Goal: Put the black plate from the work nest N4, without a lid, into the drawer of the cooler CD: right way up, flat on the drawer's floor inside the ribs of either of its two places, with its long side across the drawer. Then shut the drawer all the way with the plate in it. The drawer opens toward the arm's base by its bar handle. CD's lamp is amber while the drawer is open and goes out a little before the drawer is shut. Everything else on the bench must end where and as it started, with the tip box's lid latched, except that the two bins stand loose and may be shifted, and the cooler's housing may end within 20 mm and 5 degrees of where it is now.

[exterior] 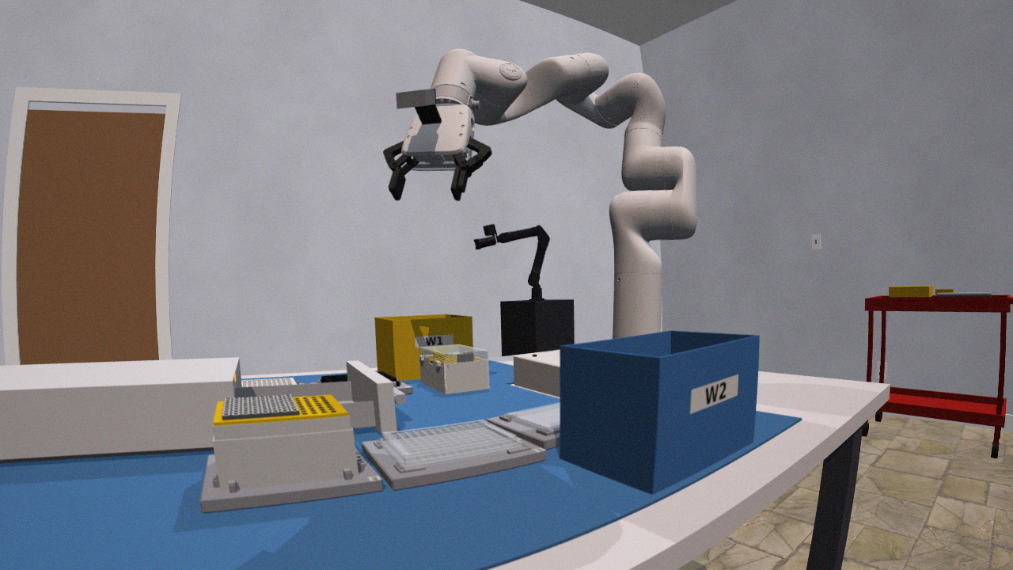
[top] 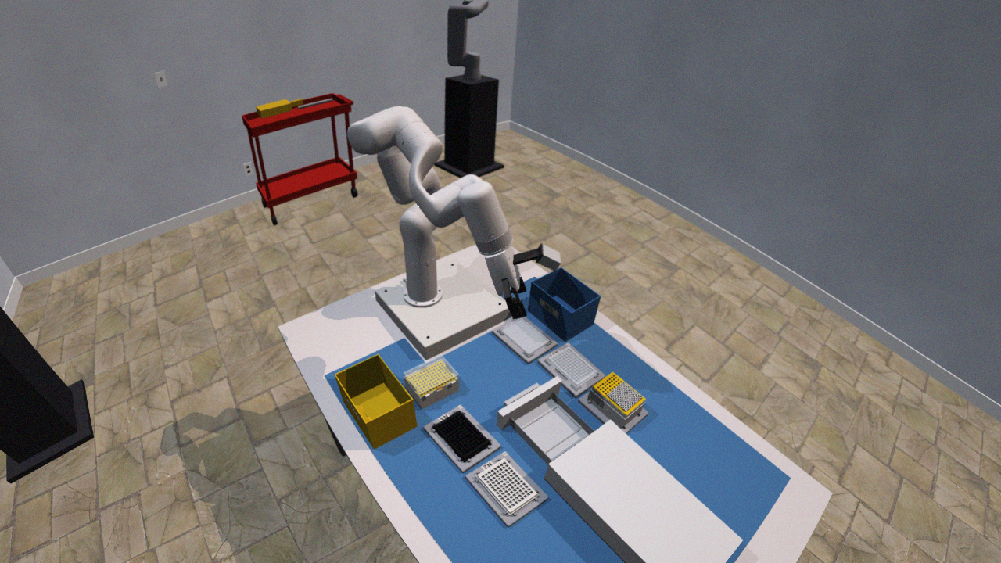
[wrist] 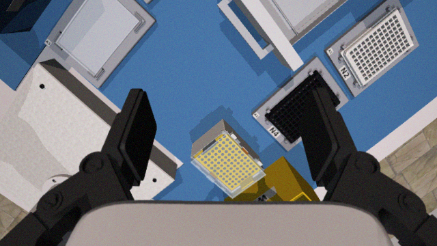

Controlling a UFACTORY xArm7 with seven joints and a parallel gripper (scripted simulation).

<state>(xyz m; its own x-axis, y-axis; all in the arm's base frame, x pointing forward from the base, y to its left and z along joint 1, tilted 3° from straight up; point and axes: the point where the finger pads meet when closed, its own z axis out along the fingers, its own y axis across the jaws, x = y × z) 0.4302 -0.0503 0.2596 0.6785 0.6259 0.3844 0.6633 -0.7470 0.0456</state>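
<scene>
My gripper is now 300 mm above the black plate, 210 mm to the left of it and 30 mm short of it. The rest, counted from my hand: clear lid (260 mm below, 160 mm to the right, 140 mm behind); drawer (290 mm below, 210 mm ahead, 40 mm to the right); clear plate (300 mm below, 170 mm to the left, 80 mm ahead).
</scene>
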